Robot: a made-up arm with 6 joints. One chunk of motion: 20 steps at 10 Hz.
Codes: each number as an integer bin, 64 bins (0 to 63) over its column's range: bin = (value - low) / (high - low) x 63, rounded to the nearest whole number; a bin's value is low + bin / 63 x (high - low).
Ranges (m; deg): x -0.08..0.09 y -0.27..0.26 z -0.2..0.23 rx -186..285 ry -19..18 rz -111..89
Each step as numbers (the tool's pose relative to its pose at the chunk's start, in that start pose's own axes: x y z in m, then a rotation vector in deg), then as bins.
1 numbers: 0.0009 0.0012 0.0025 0.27 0.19 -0.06
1 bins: 30 32 30 25 33 35
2 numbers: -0.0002 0.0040 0.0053 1.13 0.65 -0.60
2 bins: 30 33 30 25 33 35
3 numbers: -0.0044 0.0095 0.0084 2.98 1.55 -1.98
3 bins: 28 33 31 25 35 34
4 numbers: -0.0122 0.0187 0.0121 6.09 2.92 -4.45
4 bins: 25 34 31 26 37 34
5 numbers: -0.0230 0.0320 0.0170 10.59 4.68 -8.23
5 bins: 21 36 32 26 40 32
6 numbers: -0.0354 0.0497 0.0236 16.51 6.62 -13.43
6 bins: 17 38 33 27 44 31
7 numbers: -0.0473 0.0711 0.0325 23.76 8.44 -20.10
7 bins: 12 41 34 28 47 29
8 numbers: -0.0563 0.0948 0.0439 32.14 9.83 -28.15
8 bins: 9 43 36 29 49 26
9 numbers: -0.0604 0.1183 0.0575 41.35 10.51 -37.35
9 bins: 7 46 38 30 50 23
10 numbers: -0.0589 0.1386 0.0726 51.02 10.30 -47.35
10 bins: 8 49 40 32 50 20
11 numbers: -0.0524 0.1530 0.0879 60.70 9.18 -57.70
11 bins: 10 50 42 33 48 17
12 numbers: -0.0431 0.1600 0.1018 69.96 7.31 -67.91
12 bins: 14 51 44 34 45 14
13 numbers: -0.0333 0.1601 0.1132 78.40 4.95 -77.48
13 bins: 17 51 46 35 41 11
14 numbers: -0.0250 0.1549 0.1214 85.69 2.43 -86.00
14 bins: 20 51 47 36 36 8
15 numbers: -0.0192 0.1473 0.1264 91.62 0.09 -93.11
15 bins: 23 50 48 37 33 6
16 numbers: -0.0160 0.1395 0.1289 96.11 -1.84 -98.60
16 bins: 24 49 48 38 29 4
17 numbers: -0.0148 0.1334 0.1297 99.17 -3.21 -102.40
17 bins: 24 48 48 38 27 3
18 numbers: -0.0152 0.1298 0.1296 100.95 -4.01 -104.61
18 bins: 24 48 48 38 26 2
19 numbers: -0.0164 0.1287 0.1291 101.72 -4.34 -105.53
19 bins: 24 47 48 38 25 2
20 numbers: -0.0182 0.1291 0.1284 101.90 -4.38 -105.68
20 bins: 23 47 48 39 25 2
